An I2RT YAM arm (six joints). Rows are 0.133 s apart.
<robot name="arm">
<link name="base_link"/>
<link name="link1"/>
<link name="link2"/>
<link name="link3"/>
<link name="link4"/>
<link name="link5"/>
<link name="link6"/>
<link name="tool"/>
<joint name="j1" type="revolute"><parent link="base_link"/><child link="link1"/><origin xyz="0.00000 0.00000 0.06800"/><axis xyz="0 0 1"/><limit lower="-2.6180" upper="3.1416"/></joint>
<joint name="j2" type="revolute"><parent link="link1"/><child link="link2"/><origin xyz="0.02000 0.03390 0.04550"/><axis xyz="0 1 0"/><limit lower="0.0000" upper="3.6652"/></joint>
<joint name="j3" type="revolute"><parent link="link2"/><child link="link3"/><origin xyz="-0.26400 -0.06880 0.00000"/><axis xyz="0 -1 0"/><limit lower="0.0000" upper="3.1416"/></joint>
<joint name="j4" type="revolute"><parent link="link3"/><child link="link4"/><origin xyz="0.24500 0.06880 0.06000"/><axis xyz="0 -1 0"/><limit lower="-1.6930" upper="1.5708"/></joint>
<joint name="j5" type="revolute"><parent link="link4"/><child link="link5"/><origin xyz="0.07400 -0.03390 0.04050"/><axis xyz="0 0 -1"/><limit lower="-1.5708" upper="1.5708"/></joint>
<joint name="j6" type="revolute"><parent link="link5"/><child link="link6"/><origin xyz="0.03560 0.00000 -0.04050"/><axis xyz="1 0 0"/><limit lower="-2.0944" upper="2.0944"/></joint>
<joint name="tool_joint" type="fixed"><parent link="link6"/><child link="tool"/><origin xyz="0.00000 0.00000 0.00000" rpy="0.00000 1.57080 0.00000"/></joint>
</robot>
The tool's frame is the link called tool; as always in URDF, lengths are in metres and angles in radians.
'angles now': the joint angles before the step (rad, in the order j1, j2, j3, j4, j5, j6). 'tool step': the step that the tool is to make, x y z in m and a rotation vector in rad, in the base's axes. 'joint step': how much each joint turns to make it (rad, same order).
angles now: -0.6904, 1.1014, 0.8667, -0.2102, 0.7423, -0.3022
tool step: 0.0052, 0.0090, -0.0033, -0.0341, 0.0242, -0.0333
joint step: 0.0524, -0.0030, -0.0198, 0.0197, 0.0953, -0.0014
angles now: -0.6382, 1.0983, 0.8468, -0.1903, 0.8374, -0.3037
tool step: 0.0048, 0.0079, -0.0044, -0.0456, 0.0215, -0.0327
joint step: 0.0473, -0.0014, -0.0305, 0.0522, 0.0934, -0.0186
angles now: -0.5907, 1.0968, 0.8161, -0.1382, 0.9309, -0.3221
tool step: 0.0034, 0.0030, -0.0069, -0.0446, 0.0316, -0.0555
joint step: 0.0263, 0.0123, -0.0338, 0.0704, 0.0968, -0.0319
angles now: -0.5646, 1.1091, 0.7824, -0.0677, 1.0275, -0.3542
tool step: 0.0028, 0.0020, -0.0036, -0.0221, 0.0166, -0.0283
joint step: 0.0171, 0.0106, -0.0152, 0.0380, 0.0525, -0.0168
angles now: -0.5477, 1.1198, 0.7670, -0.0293, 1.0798, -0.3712
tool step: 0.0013, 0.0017, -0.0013, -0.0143, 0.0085, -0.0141
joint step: 0.0109, 0.0030, -0.0091, 0.0244, 0.0293, -0.0138
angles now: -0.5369, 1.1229, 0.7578, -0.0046, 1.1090, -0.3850
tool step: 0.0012, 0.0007, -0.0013, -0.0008, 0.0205, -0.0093
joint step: 0.0063, 0.0062, -0.0001, -0.0013, 0.0185, -0.0107
